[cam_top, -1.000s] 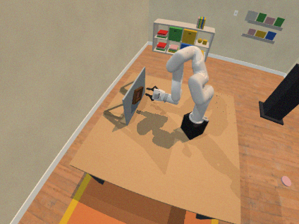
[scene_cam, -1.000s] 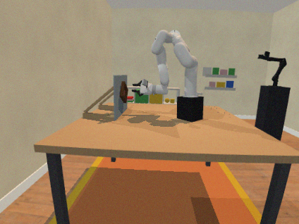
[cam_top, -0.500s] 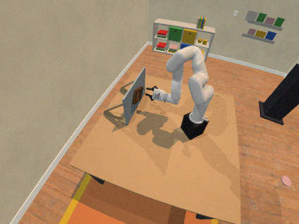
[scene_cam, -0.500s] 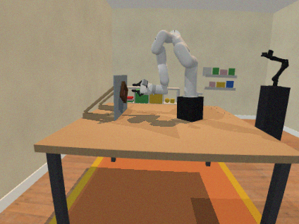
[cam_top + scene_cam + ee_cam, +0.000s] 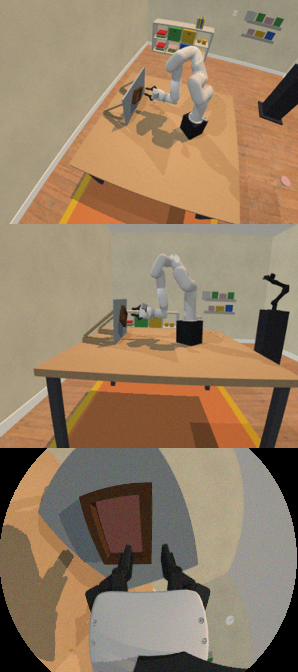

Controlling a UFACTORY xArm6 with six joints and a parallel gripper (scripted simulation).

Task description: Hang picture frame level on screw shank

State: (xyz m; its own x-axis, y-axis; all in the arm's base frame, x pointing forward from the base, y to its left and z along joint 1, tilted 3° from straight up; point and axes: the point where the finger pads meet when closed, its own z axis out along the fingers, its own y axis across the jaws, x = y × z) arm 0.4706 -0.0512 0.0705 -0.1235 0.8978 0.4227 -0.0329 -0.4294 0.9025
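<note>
The brown picture frame is 80 mm ahead of my hand, 40 mm to the left of it and 40 mm below it. Also, from my hand: grey panel: 100 mm ahead, 60 mm below, 30 mm to the left.
</note>
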